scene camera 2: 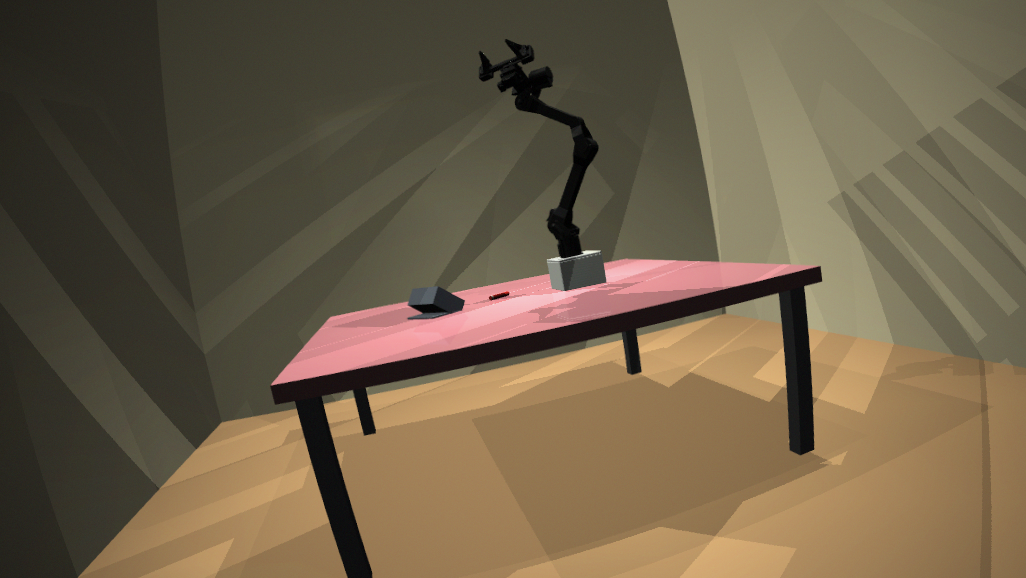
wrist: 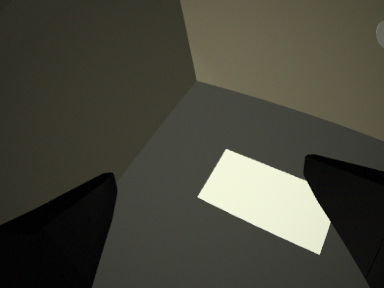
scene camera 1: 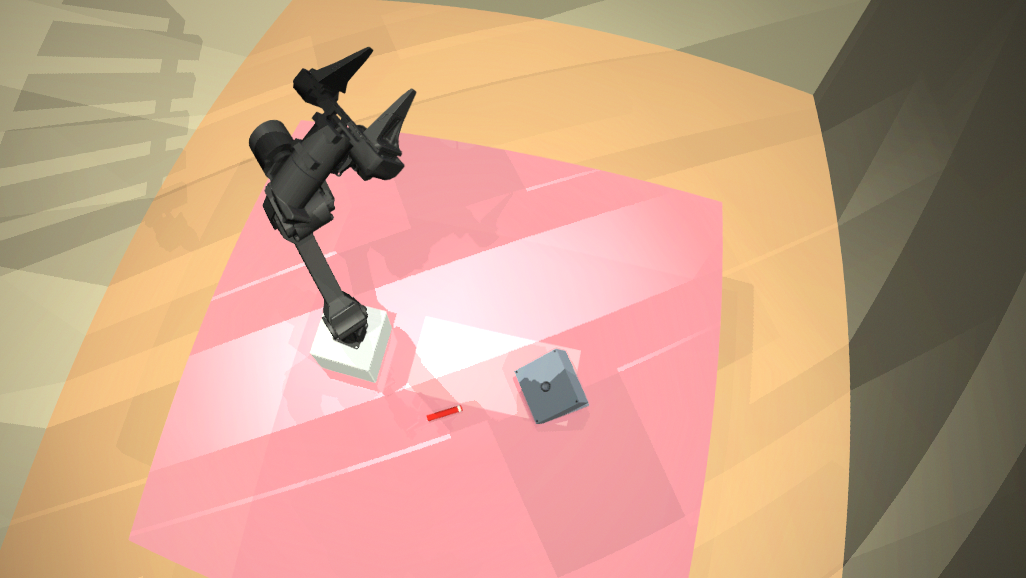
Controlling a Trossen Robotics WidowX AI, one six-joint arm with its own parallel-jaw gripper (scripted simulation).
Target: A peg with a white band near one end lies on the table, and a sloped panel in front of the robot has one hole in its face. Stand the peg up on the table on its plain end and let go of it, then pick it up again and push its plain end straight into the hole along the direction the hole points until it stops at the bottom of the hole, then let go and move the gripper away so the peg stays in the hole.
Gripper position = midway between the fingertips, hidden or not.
My gripper [scene camera 1: 391, 68] is open, with nothing in its grasp. I also see a grey sloped panel [scene camera 1: 555, 367].
My gripper shows as well in scene camera 2 [scene camera 2: 492, 45] and in the wrist view [wrist: 212, 174]. The grey sloped panel is seen too in scene camera 2 [scene camera 2: 429, 299].
